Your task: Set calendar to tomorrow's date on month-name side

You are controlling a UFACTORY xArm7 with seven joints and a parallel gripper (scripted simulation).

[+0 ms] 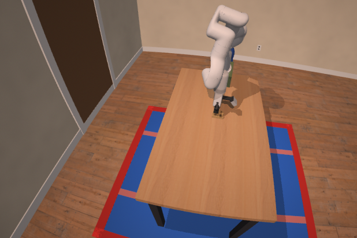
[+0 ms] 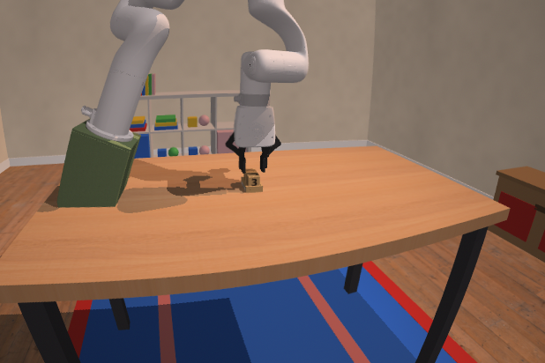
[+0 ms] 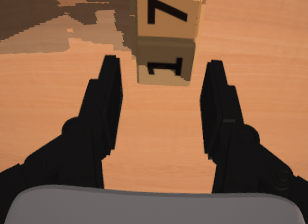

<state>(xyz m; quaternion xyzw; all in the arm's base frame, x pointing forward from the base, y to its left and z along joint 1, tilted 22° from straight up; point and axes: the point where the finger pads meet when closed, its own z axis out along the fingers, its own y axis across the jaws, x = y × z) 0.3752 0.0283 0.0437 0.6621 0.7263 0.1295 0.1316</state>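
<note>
The wooden digit cube is 40 mm below my hand. The rest, counted from my hand: low tray 20 mm to the left, 60 mm below; wooden cube 30 mm to the left, 40 mm below.
</note>
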